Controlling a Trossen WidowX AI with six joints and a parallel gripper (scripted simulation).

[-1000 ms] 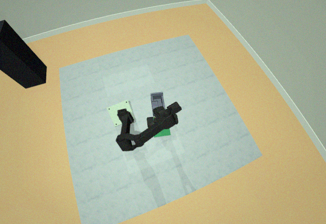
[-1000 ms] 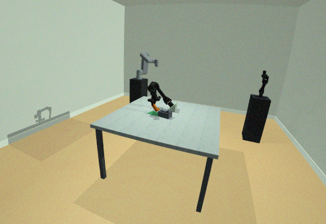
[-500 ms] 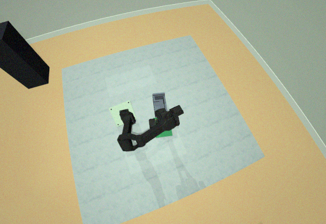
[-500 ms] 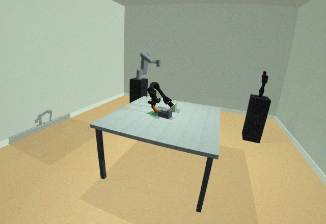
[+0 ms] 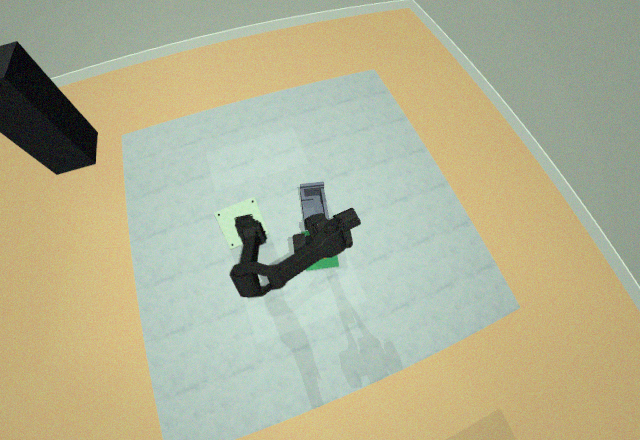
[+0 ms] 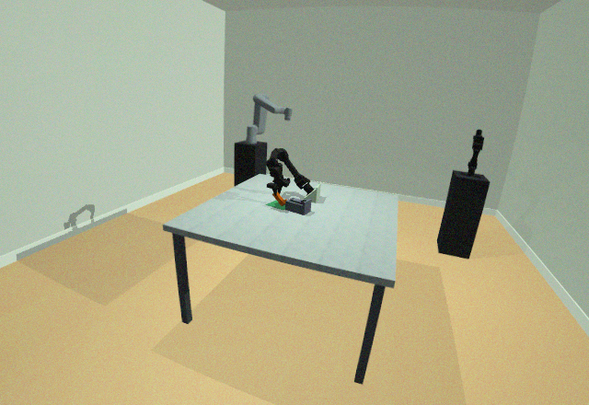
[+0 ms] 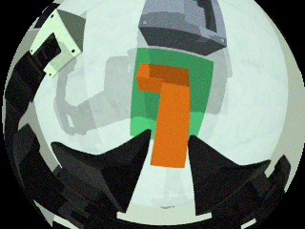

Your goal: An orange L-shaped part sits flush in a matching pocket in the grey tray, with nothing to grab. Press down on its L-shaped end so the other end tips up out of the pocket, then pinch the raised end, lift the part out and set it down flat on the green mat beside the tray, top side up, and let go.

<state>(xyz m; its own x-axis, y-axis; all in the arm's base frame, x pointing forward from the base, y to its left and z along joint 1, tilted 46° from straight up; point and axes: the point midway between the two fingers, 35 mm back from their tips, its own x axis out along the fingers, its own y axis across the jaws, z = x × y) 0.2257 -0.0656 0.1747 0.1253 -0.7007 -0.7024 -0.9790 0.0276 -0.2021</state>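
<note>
The orange L-shaped part is 10 mm behind my gripper tip, 30 mm to the left of it and 30 mm below it. From my gripper tip the other things lie so: grey tray: 30 mm ahead, 170 mm to the left, 80 mm below; then green mat: 20 mm to the left, 90 mm below.
</note>
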